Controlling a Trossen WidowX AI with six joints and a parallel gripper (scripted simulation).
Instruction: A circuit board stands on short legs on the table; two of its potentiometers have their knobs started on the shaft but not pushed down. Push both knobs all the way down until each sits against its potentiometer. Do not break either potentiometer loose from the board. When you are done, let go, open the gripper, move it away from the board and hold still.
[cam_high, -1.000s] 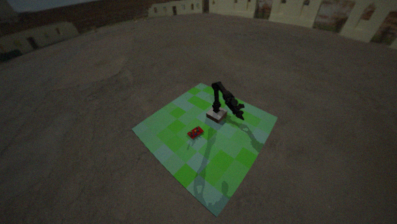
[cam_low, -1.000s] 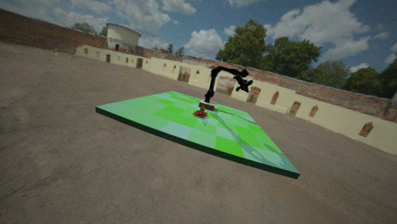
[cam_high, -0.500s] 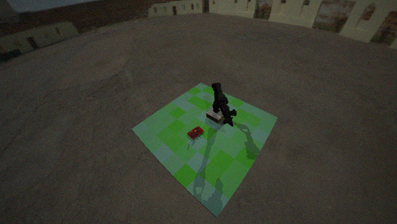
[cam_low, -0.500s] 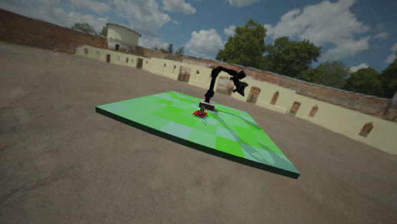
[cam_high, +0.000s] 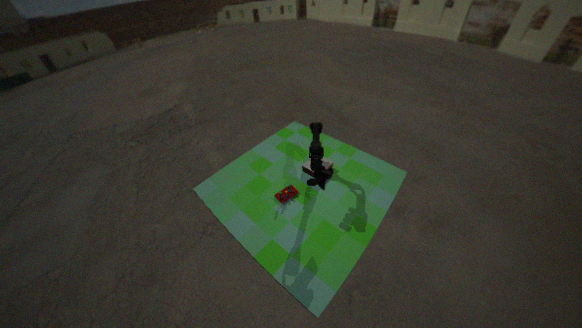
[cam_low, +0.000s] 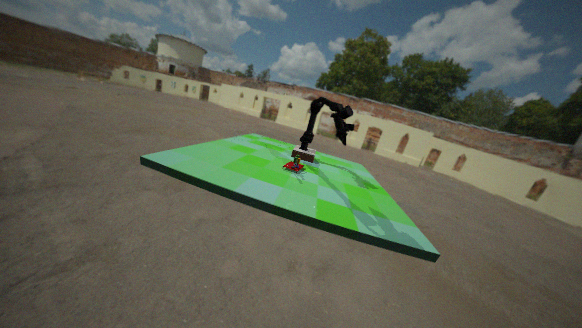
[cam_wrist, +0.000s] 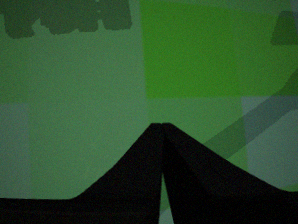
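Now: gripper tip 260 mm to the left of the green knob, 160 mm above it and 80 mm short of it.
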